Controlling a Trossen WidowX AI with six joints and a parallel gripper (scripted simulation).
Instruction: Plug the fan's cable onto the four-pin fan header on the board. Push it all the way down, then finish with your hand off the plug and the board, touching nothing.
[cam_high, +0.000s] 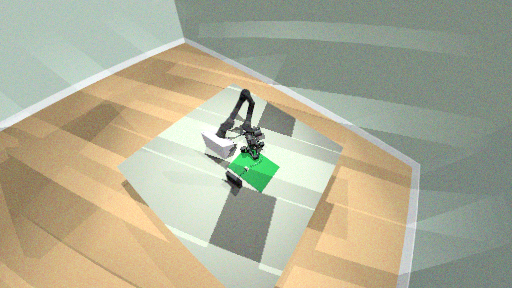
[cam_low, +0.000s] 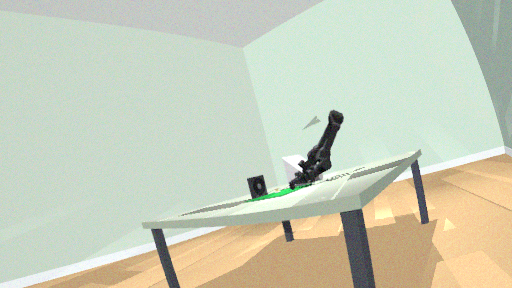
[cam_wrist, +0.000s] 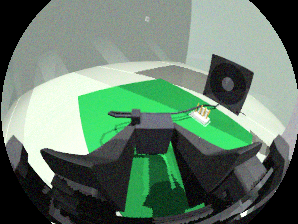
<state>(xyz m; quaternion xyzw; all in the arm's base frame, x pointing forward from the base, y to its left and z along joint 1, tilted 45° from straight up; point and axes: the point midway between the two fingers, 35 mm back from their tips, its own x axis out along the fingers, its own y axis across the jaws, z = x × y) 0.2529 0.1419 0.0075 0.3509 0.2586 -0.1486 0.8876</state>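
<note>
Right now the dark fan plug is 10 mm below my gripper tip. From my gripper tip the other things lie so: green board 50 mm to the right, 50 mm below, 40 mm ahead; then black fan 230 mm to the right, 20 mm ahead, 20 mm above.
</note>
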